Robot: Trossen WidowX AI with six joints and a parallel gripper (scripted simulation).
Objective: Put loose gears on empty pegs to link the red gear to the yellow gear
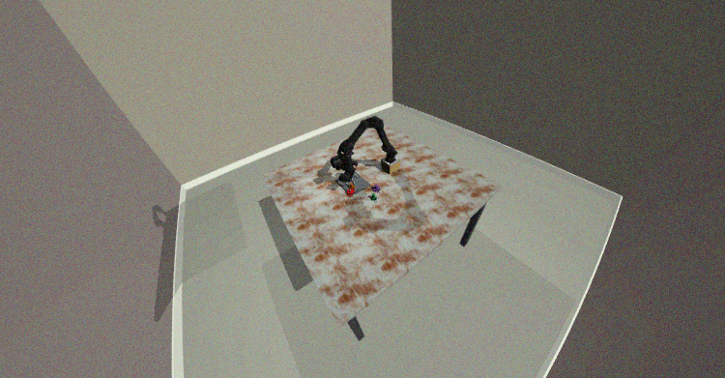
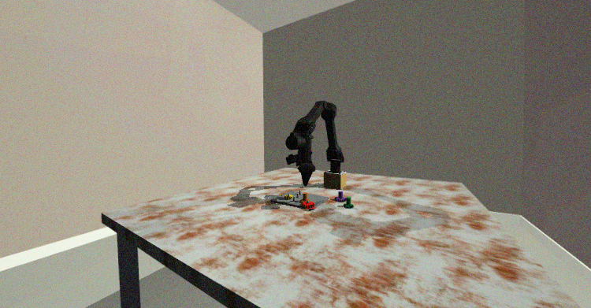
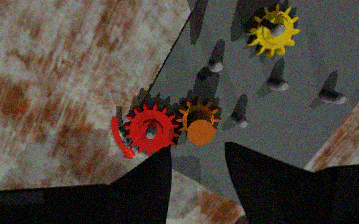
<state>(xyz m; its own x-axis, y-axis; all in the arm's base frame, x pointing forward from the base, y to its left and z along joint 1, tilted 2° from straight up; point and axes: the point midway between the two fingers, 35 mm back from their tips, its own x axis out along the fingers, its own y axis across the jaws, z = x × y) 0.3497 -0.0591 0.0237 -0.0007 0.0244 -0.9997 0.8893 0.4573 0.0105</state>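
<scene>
Right now my gripper tip is 10 mm past the orange gear and 60 mm above it. Round my gripper tip: red arrow 50 mm ahead, 50 mm to the left, 80 mm below; then yellow gear 30 mm behind, 90 mm to the right, 70 mm below; then red gear 30 mm ahead, 30 mm to the left, 70 mm below.
</scene>
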